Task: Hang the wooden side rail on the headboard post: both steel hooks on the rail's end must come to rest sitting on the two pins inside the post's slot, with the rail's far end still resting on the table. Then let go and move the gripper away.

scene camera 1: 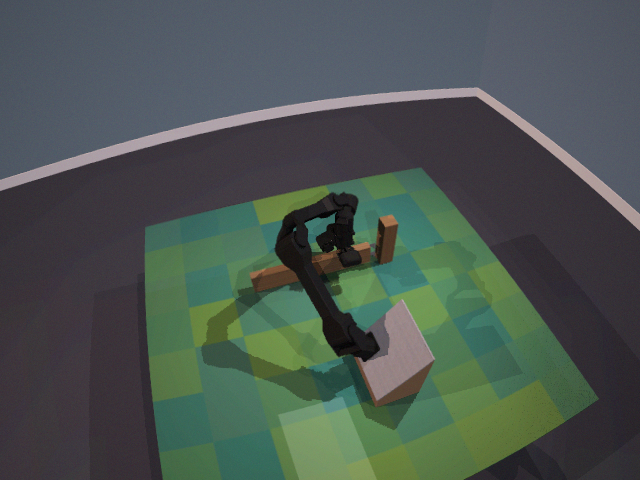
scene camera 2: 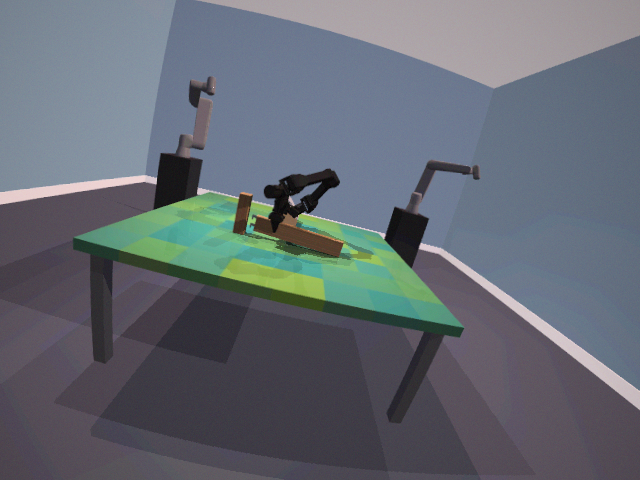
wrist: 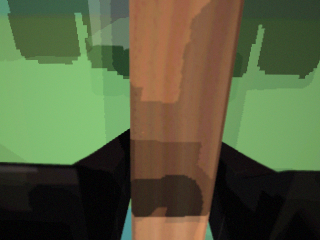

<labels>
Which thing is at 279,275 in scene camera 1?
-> A wooden side rail.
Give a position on a wooden side rail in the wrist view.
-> At 181,66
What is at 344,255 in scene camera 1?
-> The gripper.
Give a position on a wooden side rail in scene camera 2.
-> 286,232
</labels>
